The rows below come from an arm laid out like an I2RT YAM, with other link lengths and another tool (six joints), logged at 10 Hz.
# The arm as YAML. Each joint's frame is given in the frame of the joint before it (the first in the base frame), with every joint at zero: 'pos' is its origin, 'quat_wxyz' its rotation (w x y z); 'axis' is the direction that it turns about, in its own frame. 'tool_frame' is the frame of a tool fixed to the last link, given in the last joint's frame.
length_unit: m
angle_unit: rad
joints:
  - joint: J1
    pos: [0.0, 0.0, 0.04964]
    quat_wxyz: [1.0, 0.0, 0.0, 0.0]
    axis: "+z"
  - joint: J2
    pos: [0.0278, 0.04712, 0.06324]
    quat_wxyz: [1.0, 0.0, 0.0, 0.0]
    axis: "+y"
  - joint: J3
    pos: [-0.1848, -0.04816, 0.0]
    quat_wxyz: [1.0, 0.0, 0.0, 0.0]
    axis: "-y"
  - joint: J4
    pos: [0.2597, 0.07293, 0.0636]
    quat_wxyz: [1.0, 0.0, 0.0, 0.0]
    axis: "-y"
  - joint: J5
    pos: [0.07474, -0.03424, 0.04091]
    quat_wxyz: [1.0, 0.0, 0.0, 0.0]
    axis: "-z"
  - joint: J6
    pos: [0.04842, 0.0, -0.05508]
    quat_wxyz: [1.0, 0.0, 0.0, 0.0]
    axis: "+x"
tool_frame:
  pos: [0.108, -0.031, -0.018]
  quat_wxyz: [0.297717, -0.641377, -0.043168, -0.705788]
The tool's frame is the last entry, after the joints.
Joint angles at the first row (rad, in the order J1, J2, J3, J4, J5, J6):
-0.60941 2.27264 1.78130 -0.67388 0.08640 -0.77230
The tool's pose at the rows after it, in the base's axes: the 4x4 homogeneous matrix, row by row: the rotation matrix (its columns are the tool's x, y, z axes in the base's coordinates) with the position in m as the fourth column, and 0 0 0 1 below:
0.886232, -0.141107, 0.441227, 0.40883; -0.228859, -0.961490, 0.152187, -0.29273; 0.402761, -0.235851, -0.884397, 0.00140; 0, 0, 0, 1
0.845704, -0.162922, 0.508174, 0.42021; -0.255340, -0.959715, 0.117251, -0.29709; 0.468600, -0.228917, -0.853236, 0.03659; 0, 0, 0, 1
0.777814, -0.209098, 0.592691, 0.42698; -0.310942, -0.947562, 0.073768, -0.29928; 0.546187, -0.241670, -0.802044, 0.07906; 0, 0, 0, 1
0.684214, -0.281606, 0.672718, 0.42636; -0.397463, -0.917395, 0.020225, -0.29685; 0.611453, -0.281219, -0.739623, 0.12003; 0, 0, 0, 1
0.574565, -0.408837, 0.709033, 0.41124; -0.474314, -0.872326, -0.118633, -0.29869; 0.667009, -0.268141, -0.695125, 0.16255; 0, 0, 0, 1
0.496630, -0.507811, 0.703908, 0.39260; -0.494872, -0.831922, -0.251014, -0.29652; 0.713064, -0.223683, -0.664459, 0.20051; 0, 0, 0, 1
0.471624, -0.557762, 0.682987, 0.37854; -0.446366, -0.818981, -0.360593, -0.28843; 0.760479, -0.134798, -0.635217, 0.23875; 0, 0, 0, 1
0.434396, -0.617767, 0.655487, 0.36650; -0.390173, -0.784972, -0.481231, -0.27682; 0.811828, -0.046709, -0.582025, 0.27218; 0, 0, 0, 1
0.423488, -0.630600, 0.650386, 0.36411; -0.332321, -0.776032, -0.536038, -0.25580; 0.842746, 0.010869, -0.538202, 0.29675; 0, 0, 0, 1
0.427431, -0.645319, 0.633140, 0.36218; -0.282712, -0.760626, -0.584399, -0.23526; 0.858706, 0.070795, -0.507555, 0.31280; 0, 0, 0, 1
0.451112, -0.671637, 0.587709, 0.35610; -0.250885, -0.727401, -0.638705, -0.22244; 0.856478, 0.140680, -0.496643, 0.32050; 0, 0, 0, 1
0.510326, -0.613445, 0.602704, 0.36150; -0.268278, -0.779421, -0.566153, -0.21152; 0.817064, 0.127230, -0.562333, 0.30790; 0, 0, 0, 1
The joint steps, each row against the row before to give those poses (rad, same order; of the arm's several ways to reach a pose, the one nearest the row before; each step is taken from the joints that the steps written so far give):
0.00993 -0.01642 0.05605 -0.01219 -0.00037 0.08126
0.00610 -0.02211 0.07976 -0.03740 0.00038 0.05226
0.00419 -0.03704 0.08232 -0.04651 0.00000 0.09003
0.00610 -0.04040 0.07903 -0.05953 0.01105 0.13007
0.01068 -0.04769 0.06524 -0.06067 0.10796 0.13467
0.01793 -0.04845 0.04615 -0.05836 0.12589 0.07972
0.03548 -0.05716 0.01955 -0.02788 0.13237 0.00344
0.04921 -0.05004 -0.00010 0.00347 0.15793 0.01450
0.06485 -0.03849 0.00006 0.00036 0.10643 -0.00039
0.06524 -0.01872 -0.00005 -0.00456 0.10873 -0.00037
0.04387 -0.00001 -0.00003 -0.02020 0.10872 0.00000
0.01830 0.00000 -0.00189 -0.06257 -0.06638 -0.00001

